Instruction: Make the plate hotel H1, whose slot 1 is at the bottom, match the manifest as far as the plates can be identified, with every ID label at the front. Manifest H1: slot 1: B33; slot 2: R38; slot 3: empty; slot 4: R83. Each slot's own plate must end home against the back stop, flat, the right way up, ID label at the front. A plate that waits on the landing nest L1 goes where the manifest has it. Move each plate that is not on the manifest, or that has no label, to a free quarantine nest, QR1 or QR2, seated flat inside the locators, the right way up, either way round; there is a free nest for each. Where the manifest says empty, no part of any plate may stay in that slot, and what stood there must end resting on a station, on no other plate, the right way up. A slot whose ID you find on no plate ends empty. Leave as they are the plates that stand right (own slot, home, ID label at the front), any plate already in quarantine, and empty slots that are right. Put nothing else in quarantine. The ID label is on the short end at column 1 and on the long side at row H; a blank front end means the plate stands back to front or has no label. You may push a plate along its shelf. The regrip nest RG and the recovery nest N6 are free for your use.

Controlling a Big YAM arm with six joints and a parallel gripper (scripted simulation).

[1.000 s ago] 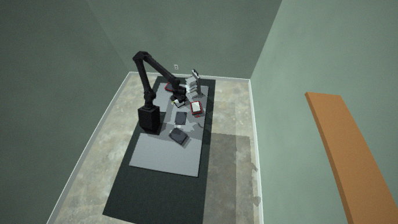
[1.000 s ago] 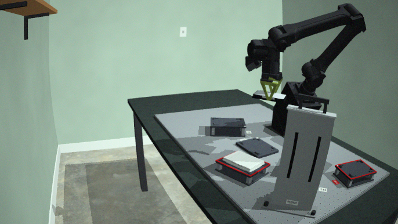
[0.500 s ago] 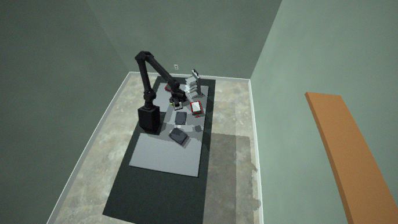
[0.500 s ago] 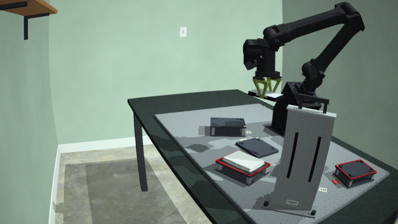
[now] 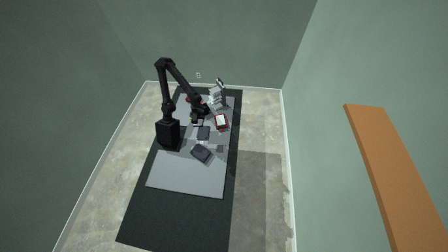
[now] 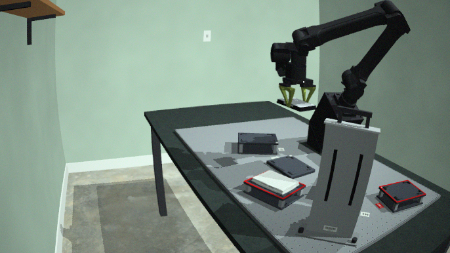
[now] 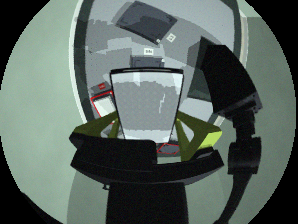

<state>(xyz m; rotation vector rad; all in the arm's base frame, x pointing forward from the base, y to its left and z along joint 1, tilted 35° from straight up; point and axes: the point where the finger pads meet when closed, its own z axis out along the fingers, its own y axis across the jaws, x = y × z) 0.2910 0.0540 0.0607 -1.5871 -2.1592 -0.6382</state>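
The N6 label lies 25 cm below my hand, 10 cm to the right of it and 2 cm ahead of it. Also, from my hand: plate: 38 cm to the left, 9 cm below, 1 cm ahead; then plate hotel H1: 44 cm to the left, 9 cm below, 6 cm ahead.
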